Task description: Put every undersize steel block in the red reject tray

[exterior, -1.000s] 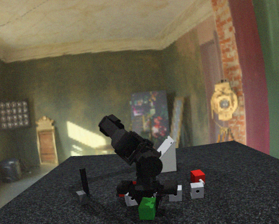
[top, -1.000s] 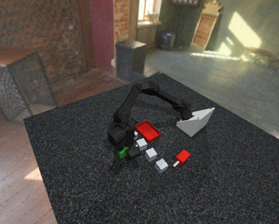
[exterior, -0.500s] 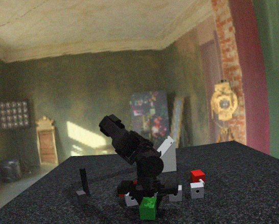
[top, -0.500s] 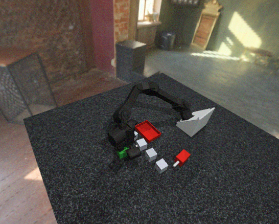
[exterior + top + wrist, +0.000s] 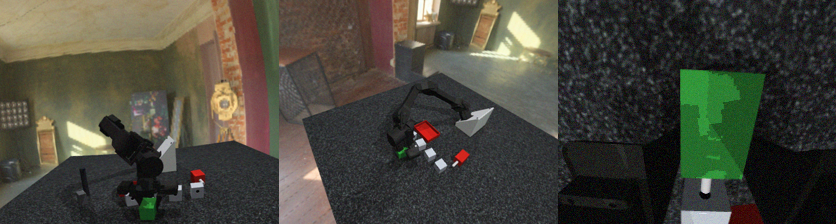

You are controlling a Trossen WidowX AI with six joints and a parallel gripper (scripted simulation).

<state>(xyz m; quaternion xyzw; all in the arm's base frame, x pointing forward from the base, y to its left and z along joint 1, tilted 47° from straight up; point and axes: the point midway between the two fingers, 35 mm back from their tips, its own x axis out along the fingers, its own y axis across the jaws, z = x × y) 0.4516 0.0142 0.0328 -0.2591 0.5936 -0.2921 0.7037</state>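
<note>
The green gauge lies 10 mm behind my gripper tip and 20 mm above it. Also, from my gripper tip: red reject tray: 180 mm behind, 60 mm to the right; then red gauge: 200 mm behind, 200 mm to the left, 10 mm above.
</note>
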